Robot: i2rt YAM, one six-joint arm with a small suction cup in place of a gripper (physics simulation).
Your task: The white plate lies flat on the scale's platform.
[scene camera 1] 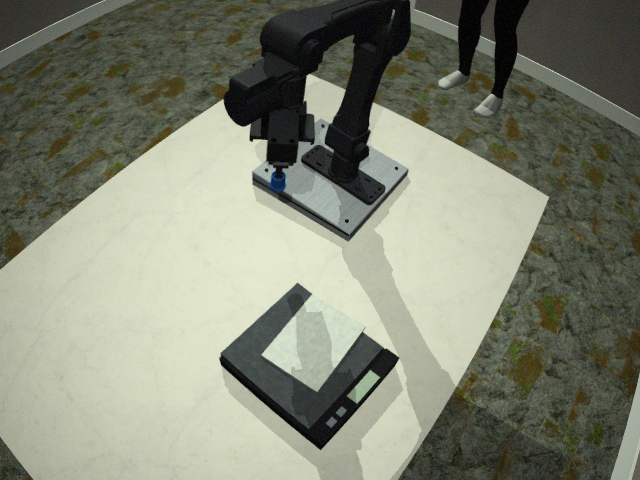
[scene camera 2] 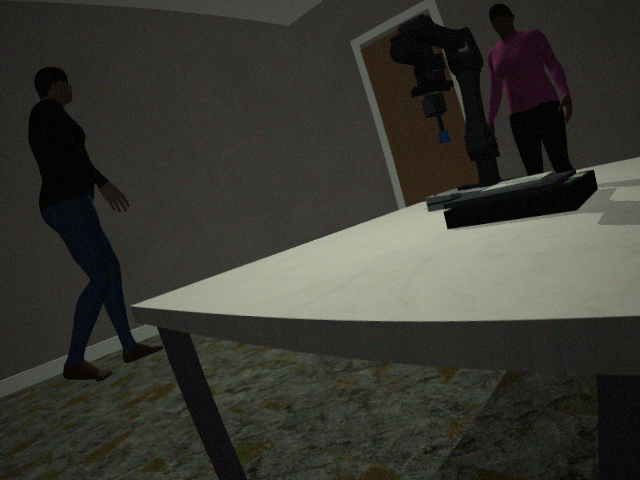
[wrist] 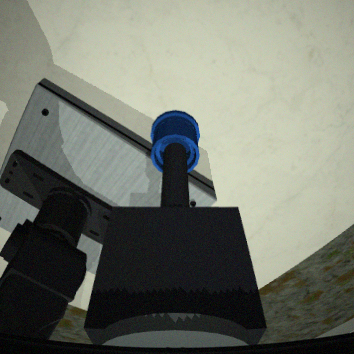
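Seen in the pictures: end effector, tool point: (scene camera 1: 277, 185) (scene camera 2: 445, 142) (wrist: 174, 132); arm's base, origin of the base link: (scene camera 1: 342, 175) (scene camera 2: 490, 185) (wrist: 69, 201).
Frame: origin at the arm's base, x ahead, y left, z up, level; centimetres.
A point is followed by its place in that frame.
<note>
The square white plate (scene camera 1: 315, 341) {x 37.6, y 21.3, z 2.1 cm} (scene camera 2: 527, 180) {x 42.2, y 24.2, z 2.1 cm} lies flat on the dark platform of the black scale (scene camera 1: 248, 351) {x 46.4, y 13.7, z 1.5 cm} (scene camera 2: 511, 208) {x 51.0, y 23.2, z -1.2 cm}. It sits off centre, with one side along the platform edge that faces the arm's base and one corner reaching slightly past that edge. A shadow falls across the plate. My gripper (scene camera 1: 278, 182) (scene camera 2: 443, 137) (wrist: 175, 129), a blue suction cup on a black stem, is open and holds nothing. It hangs in the air near the arm's base plate, well apart from the white plate and above its height. Neither plate nor scale shows in the wrist view.
The arm's silver base plate (scene camera 1: 315, 198) {x 10.1, y 0.0, z 0.2 cm} (wrist: 100, 145) {x 10.8, y 1.1, z 0.1 cm} stands behind the scale on the pale table (scene camera 1: 129, 258) {x 46.7, y -21.1, z -3.0 cm} (scene camera 2: 336, 279) {x 77.5, y 8.1, z -3.0 cm}. The scale's display (scene camera 1: 363, 386) {x 38.9, y 32.6, z 1.0 cm} faces away from the base. One person (scene camera 2: 67, 155) stands at the left and another (scene camera 2: 527, 77) behind the arm.
</note>
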